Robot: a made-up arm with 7 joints.
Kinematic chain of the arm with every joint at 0, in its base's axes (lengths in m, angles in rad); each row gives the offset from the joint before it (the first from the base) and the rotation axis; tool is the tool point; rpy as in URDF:
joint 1: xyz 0 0 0.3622 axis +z
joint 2: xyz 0 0 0 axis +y
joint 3: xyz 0 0 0.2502 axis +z
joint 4: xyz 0.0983 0 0 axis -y
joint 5: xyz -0.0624 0 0.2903 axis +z
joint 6: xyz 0 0 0 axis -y
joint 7: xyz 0.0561 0 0 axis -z
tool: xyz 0 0 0 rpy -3.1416 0 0
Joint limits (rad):
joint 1: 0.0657..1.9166
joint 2: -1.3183..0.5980
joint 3: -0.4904..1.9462
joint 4: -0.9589..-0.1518
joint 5: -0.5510..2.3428
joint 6: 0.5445..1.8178
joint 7: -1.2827..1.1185
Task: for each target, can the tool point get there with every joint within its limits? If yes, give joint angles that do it. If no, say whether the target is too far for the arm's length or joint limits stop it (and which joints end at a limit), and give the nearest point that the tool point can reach.
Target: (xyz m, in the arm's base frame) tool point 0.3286 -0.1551 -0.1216
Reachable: no: joint limits stop it (at a limit: joint 1, joint 2, joint 4, joint 6) | nearest point 0.5327 -0.0752 0.5424 | short by 0.699 m
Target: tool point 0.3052 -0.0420 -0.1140
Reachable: no: joint limits stop it (at a limit: joint 1, joint 2, joint 4, joint 6) | nearest point 0.5408 -0.0063 0.5339 | short by 0.690 m
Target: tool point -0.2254 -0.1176 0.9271
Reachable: yes | joints 1.6941 -0.3727 1.0628 -0.6913 1.9713 1.4058 -0.8772
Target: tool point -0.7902 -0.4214 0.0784
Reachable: no: too far | nearest point -0.5279 -0.2815 0.3359 | short by 0.393 m
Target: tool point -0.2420 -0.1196 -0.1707
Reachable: no: joint limits stop it (at a limit: joint 2, joint 3, joint 4, joint 6) | nearest point -0.5142 -0.2541 0.3216 | short by 0.578 m
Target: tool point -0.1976 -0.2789 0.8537
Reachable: yes | joints 1.5963 -0.3786 1.7457 -0.4796 0.9979 0.7011 0.6929
